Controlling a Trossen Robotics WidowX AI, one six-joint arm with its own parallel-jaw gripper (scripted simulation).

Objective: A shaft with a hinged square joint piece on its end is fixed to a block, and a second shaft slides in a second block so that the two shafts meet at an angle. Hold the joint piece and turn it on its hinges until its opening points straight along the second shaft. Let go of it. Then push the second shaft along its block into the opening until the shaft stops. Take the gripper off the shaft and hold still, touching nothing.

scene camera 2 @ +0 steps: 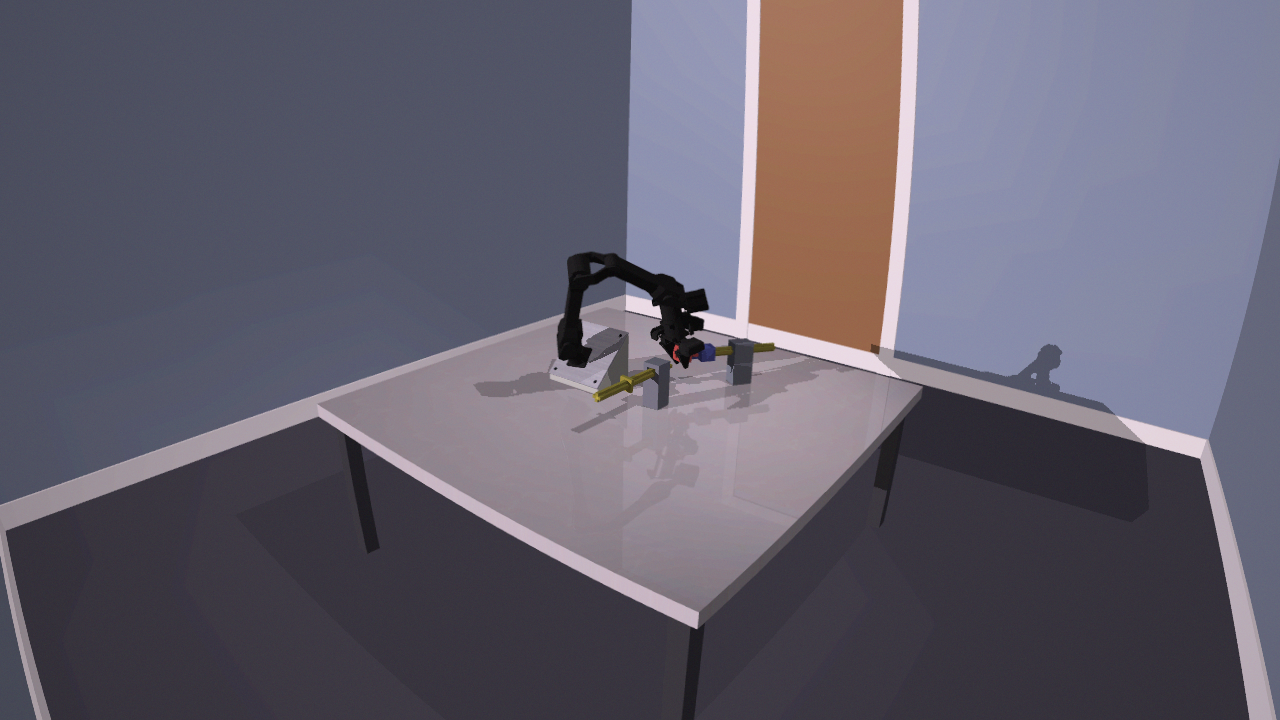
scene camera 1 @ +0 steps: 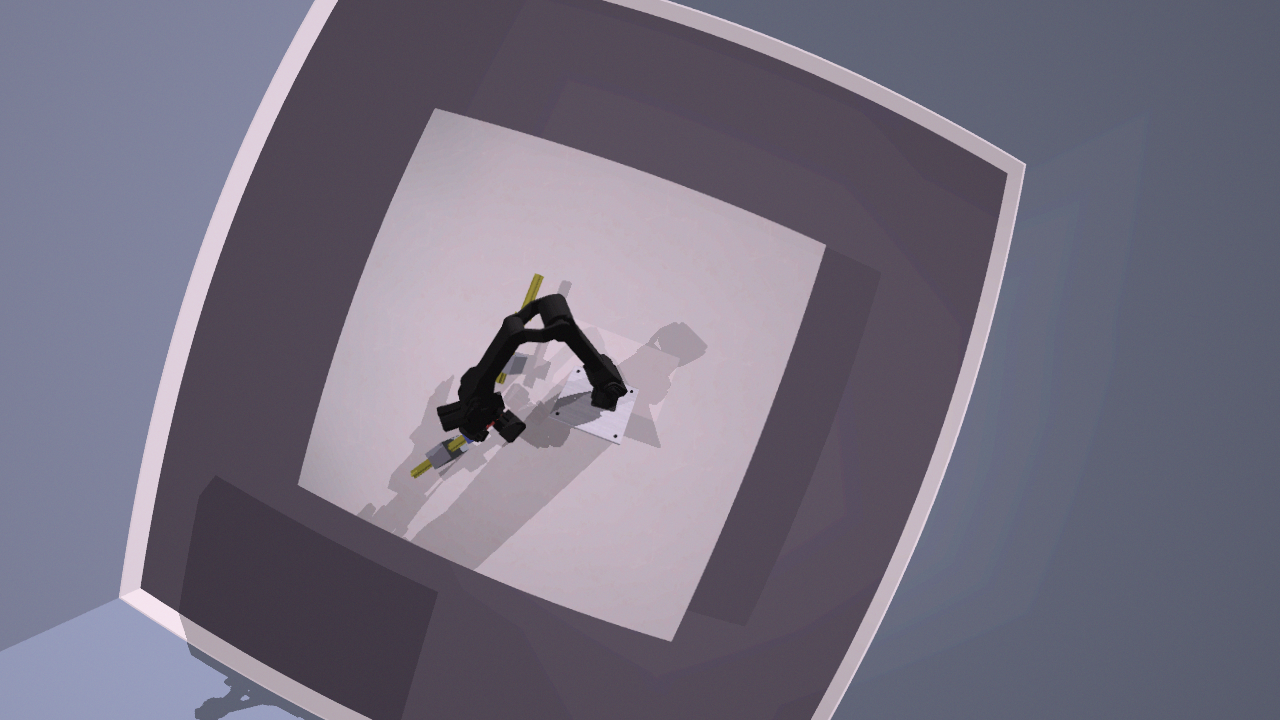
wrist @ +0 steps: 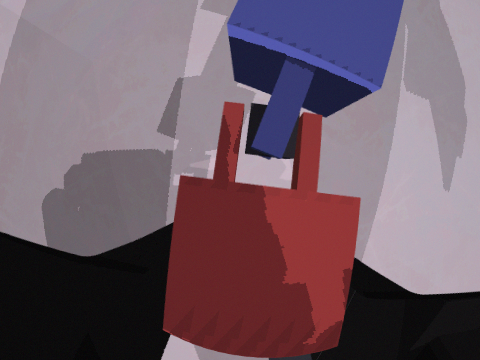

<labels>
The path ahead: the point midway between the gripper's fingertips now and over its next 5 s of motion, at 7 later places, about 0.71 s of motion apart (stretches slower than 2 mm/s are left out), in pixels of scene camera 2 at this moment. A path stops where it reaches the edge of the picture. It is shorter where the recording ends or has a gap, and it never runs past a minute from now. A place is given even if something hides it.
My gripper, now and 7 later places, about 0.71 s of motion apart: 681,365; 679,356; 682,328; 675,315; 666,325; 666,329; 665,333; 665,337
</labels>
